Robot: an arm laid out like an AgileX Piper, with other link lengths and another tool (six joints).
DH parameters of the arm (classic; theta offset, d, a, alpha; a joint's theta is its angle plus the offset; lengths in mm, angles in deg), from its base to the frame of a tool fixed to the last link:
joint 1: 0 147.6 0 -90
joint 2: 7.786 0 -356.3 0
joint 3: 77.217 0 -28.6 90
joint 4: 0 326 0 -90
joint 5: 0 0 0 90
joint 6: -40 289.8 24 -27.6
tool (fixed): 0 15.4 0 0
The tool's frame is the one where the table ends.
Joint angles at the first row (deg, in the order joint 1, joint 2, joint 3, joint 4, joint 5, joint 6):
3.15, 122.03, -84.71, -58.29, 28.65, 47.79
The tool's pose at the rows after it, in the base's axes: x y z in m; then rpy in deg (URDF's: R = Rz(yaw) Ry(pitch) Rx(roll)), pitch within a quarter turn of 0, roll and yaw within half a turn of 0:
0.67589 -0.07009 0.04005 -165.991 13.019 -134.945
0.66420 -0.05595 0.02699 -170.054 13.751 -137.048
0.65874 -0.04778 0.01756 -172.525 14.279 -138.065
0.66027 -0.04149 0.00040 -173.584 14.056 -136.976
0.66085 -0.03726 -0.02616 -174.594 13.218 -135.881
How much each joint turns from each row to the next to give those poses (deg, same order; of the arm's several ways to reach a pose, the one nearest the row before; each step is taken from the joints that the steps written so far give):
2.17, 0.00, 0.00, 6.69, 2.29, -3.41
0.37, 0.06, 0.00, 6.72, 0.77, -3.40
0.00, 0.28, -0.01, 3.93, -0.04, -2.14
0.00, 1.54, 0.00, 0.94, -1.54, -1.29
0.00, 2.53, 0.01, -0.35, -1.77, -0.25

